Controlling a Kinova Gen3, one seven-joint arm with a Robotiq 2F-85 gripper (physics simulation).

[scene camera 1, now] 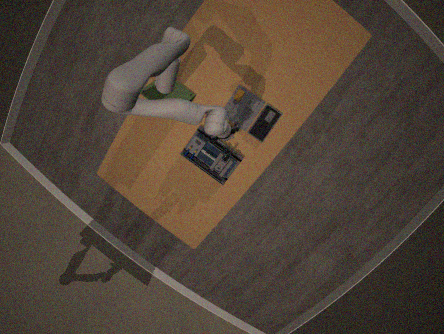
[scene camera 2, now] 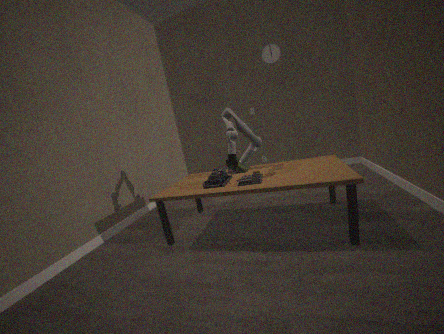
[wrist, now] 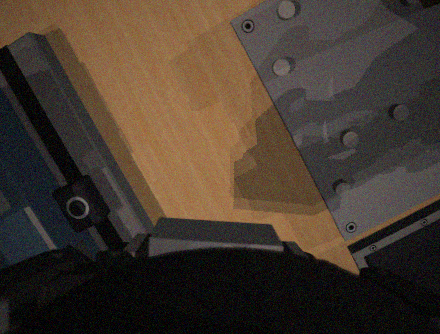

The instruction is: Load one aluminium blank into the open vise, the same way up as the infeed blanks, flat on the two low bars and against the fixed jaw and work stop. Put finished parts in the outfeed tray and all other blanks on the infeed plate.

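Places are measured from the arm's base along level axes (x back, y right, z up), in metres.
Pixels of known places: gripper, fingertip midpoint: (scene camera 2: 232,171); arm's base, link origin: (scene camera 1: 164,87) (scene camera 2: 242,163).
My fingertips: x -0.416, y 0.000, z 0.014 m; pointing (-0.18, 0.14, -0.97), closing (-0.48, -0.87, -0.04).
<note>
Ahead of a thing's pixels: the offset from my fingertips to its top centre. Level surfaces: height alone.
My gripper (scene camera 1: 230,133) (scene camera 2: 232,165) is shut on a grey aluminium block @[dx -0.005, dy +0.003, dz +0.016 m] (wrist: 215,233), which shows as a flat bar at the bottom of the wrist view. I cannot tell whether it is a blank or a finished part. The gripper hangs over bare table between the blue and grey vise @[dx -0.001, dy +0.148, dz +0.010 m] (scene camera 1: 212,158) (scene camera 2: 217,179) (wrist: 77,195) and the grey infeed plate (scene camera 1: 250,109) (wrist: 334,83). The infeed plate has round pegs and a small yellow piece @[dx +0.080, dy -0.199, dz -0.045 m] (scene camera 1: 239,94) at its far end. The black outfeed tray (scene camera 1: 260,130) (wrist: 368,246) lies beside the plate with one pale part @[dx -0.115, dy -0.213, dz -0.048 m] (scene camera 1: 270,116) in it.
The arm stands on a green base plate (scene camera 1: 182,91) on the wooden table @[dz -0.089 m] (scene camera 1: 303,50) (scene camera 2: 307,172). The vise, the infeed plate and the tray lie close together near the table's long edge.
</note>
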